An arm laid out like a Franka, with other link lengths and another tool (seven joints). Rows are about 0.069 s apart.
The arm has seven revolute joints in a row. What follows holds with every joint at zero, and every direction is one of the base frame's.
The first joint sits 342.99 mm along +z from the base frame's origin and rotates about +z.
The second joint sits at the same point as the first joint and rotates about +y.
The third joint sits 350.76 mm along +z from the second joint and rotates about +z.
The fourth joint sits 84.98 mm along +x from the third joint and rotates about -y.
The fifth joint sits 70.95 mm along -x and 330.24 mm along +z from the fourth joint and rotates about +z.
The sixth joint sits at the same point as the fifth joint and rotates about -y.
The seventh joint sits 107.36 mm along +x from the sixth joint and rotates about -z.
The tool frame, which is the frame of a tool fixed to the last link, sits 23 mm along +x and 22 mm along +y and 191.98 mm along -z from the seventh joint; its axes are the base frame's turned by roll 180, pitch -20.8 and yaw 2.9 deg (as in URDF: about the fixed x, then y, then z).
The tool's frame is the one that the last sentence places.
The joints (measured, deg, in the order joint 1, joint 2, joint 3, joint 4, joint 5, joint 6, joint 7), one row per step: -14.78 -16.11 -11.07 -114.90 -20.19 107.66 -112.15; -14.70 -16.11 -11.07 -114.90 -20.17 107.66 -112.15; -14.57 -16.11 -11.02 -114.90 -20.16 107.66 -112.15; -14.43 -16.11 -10.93 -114.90 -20.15 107.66 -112.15; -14.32 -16.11 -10.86 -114.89 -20.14 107.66 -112.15; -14.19 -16.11 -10.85 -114.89 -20.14 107.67 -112.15; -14.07 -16.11 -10.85 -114.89 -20.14 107.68 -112.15; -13.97 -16.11 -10.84 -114.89 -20.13 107.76 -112.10; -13.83 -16.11 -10.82 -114.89 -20.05 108.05 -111.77; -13.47 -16.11 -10.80 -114.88 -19.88 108.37 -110.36; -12.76 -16.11 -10.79 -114.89 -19.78 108.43 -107.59; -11.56 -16.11 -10.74 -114.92 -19.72 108.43 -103.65; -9.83 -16.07 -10.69 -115.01 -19.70 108.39 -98.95; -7.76 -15.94 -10.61 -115.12 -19.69 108.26 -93.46
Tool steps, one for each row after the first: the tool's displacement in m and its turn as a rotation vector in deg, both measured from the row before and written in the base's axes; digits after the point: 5 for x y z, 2 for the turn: 0.00035 0.00056 -0.00001 0.02 -0.01 0.08; 0.00074 0.00121 0.00003 0.00 0.00 0.18; 0.00094 0.00156 0.00005 -0.02 0.00 0.22; 0.00076 0.00122 0.00012 -0.01 -0.01 0.18; 0.00059 0.00090 0.00002 -0.01 -0.01 0.14; 0.00051 0.00077 0.00002 0.00 -0.01 0.12; 0.00071 0.00071 0.00014 -0.02 -0.09 0.08; 0.00174 0.00120 0.00044 -0.02 -0.40 -0.08; 0.00322 0.00324 0.00041 0.09 -0.81 -0.89; 0.00413 0.00600 -0.00030 0.21 -0.97 -1.90; 0.00624 0.00996 -0.00060 0.27 -1.24 -2.49; 0.00805 0.01387 -0.00144 0.34 -1.32 -2.68; 0.00917 0.01684 -0.00240 0.45 -1.36 -3.09
